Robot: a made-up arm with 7 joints.
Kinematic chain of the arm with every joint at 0, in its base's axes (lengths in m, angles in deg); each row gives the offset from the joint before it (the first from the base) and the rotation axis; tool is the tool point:
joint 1: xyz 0 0 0.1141 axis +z
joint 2: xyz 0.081 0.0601 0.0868 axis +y
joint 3: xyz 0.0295 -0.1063 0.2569 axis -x
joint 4: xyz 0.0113 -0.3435 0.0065 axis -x
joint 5: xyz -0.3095 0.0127 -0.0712 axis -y
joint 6: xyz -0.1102 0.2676 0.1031 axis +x
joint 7: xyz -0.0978 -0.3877 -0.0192 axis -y
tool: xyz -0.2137 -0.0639 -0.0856
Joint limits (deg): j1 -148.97..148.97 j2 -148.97..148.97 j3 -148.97..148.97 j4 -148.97..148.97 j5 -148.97..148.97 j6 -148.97..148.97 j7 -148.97..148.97
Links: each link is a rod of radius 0.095 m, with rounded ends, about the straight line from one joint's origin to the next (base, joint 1, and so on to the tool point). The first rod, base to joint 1, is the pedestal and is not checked.
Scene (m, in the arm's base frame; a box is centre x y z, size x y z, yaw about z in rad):
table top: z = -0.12
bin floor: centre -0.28 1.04 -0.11 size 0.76 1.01 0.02 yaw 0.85
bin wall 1: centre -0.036 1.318 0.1 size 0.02 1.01 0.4 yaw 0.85
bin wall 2: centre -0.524 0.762 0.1 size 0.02 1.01 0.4 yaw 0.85
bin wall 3: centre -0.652 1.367 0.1 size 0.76 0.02 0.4 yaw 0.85
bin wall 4: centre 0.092 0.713 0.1 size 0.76 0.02 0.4 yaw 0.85
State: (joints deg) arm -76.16 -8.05 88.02 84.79 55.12 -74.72 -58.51
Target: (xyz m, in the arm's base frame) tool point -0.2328 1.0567 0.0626
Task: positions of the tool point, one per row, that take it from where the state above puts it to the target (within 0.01 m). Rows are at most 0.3 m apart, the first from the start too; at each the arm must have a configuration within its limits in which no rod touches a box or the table.
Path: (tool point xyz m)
1: -0.4618 0.9710 0.4878
2: -0.3507 1.0404 0.2752
3: -0.2327 1.0567 0.0626

